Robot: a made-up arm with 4 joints.
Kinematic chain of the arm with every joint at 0, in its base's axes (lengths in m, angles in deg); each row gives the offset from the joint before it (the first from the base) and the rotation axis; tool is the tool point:
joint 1: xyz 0 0 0.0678 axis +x
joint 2: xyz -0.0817 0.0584 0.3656 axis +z
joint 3: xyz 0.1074 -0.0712 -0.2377 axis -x
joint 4: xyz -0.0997 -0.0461 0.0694 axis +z
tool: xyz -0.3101 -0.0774 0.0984
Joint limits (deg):
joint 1: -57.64..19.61
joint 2: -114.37..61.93
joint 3: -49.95..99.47
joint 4: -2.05..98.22
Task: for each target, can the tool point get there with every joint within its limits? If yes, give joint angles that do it. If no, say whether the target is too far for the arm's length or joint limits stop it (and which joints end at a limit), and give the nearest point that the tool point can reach.
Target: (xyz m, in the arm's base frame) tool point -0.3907 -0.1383 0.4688
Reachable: yes | joints 7.36 -46.04 22.77 54.25
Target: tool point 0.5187 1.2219 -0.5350
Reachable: no: too far | nearest point 0.0292 0.4592 -0.0444 | short by 1.031 m
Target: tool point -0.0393 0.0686 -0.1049
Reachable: no: joint limits stop it (at a limit: joint 1, joint 3, joint 4) | nearest point 0.0234 0.3743 -0.1285 | short by 0.313 m
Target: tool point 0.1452 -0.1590 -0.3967
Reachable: no: joint limits stop it (at a limit: joint 1, joint 3) | nearest point 0.1484 -0.2780 -0.0780 | short by 0.340 m
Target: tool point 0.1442 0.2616 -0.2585
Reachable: no: joint limits stop it (at a limit: joint 1, joint 3, joint 4) | nearest point 0.0921 0.3567 -0.1007 | short by 0.191 m
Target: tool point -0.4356 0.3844 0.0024
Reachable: yes | joints -49.51 -94.38 -9.08 32.26
